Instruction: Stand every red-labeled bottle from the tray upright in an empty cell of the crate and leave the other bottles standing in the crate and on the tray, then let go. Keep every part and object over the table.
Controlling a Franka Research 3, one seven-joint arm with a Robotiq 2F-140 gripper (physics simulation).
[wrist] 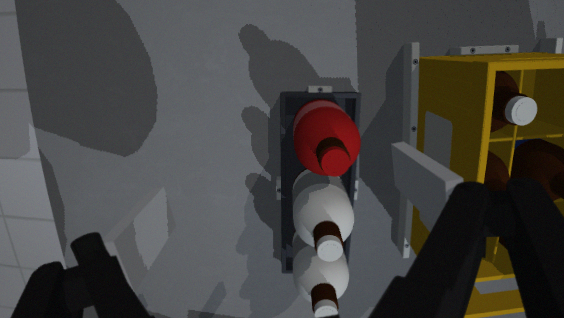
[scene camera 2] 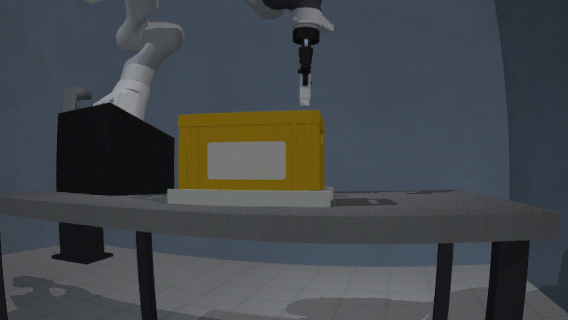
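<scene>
My gripper: in the wrist view (279, 186), in scene camera 2 (304, 102). Red-labeled bottle: in the wrist view (327, 142).
</scene>
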